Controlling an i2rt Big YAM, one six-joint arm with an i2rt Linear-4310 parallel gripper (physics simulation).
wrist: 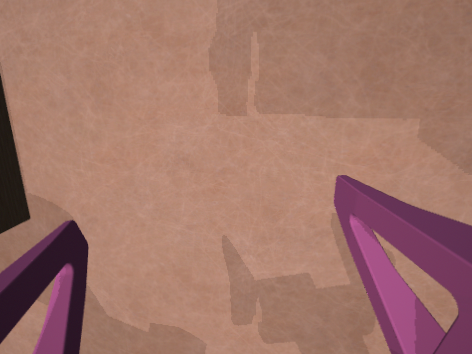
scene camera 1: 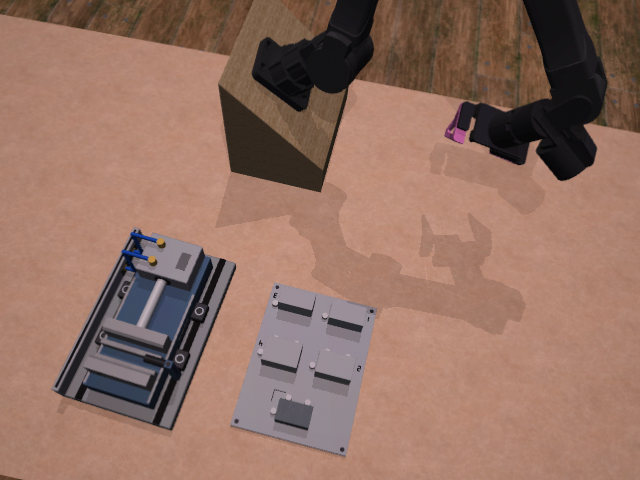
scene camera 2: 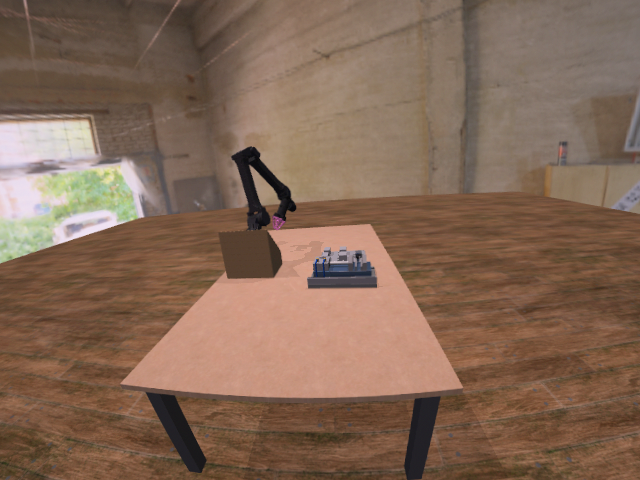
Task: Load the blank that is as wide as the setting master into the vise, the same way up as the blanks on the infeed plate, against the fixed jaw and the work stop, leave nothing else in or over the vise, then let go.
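Where they show: gripper, fingertip midpoint: (wrist: 209,210) (scene camera 1: 468,141) (scene camera 2: 275,229); arm's base, origin of the base link: (scene camera 1: 281,76) (scene camera 2: 253,240).
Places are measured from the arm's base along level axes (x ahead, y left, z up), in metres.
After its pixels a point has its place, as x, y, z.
Note:
My gripper (scene camera 1: 479,145) {0.045, 0.354, -0.039} (scene camera 2: 278,223) {0.045, 0.354, -0.039} (wrist: 209,210) {0.045, 0.354, -0.039} is open and empty, high over the table, far from the vise and plate. The grey infeed plate (scene camera 1: 253,397) {0.530, 0.055, -0.172} carries four light grey blanks: blank 1 (scene camera 1: 347,315) {0.376, 0.186, -0.136}, blank 2 (scene camera 1: 334,365) {0.465, 0.177, -0.136}, blank 3 (scene camera 1: 296,301) {0.367, 0.097, -0.136} and blank 4 (scene camera 1: 281,352) {0.459, 0.088, -0.136}. A dark grey block (scene camera 1: 293,413) {0.548, 0.124, -0.147}, apparently the setting master, sits near an L-shaped mark. The vise (scene camera 1: 178,273) {0.373, -0.098, -0.084} (scene camera 2: 342,281) {0.434, -0.233, -0.147} stands left of the plate in scene camera 1. Two grey jaw bars (scene camera 1: 135,333) {0.483, -0.135, -0.083} (scene camera 1: 119,369) {0.540, -0.141, -0.083} lie across it, with a black-tipped arm (scene camera 1: 155,360) {0.518, -0.093, -0.084} between them. No blank shows between them.
A wooden wedge block (scene camera 1: 273,139) {0.108, 0.007, -0.043} (scene camera 2: 248,254) {-0.011, -0.076, -0.050} stands under the arm's base, near the table's far edge in scene camera 1. Blue rods with yellow tips (scene camera 1: 156,251) {0.342, -0.144, -0.084} stick out at the vise's upper end. Black clamps (scene camera 1: 199,312) {0.413, -0.061, -0.142} sit along the vise's side. Arm shadows cross the table (scene camera 1: 413,387) {0.467, 0.316, -0.180}.

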